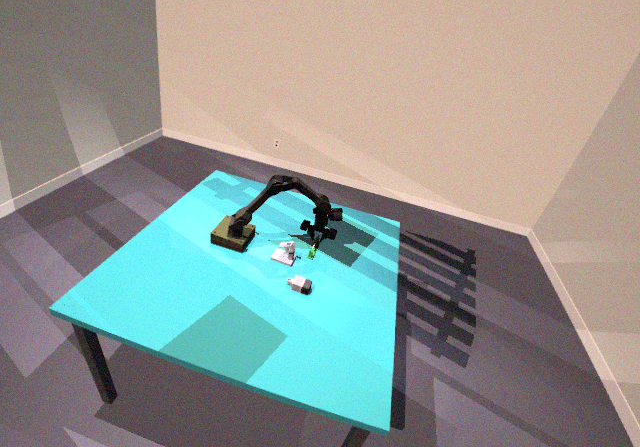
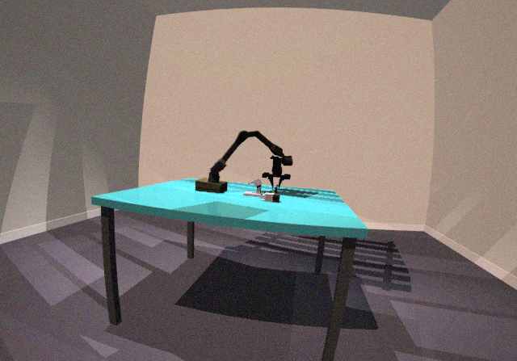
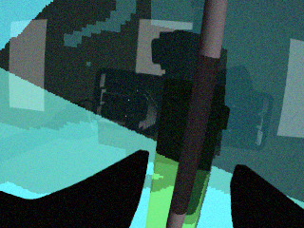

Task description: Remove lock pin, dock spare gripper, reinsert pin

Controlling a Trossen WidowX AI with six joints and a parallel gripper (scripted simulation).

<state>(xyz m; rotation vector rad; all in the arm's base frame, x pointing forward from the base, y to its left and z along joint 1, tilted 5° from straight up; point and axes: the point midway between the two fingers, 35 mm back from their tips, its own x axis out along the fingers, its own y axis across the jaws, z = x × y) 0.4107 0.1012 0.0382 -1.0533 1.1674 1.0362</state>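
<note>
Now: gripper tip 10 mm past the green pad, 40 mm to the left of it and 10 mm above it. The rest, counted from my gripper tip: spare gripper: 50 mm behind, 320 mm to the right, 20 mm below; mount: 140 mm behind, 140 mm to the right, 10 mm above.
</note>
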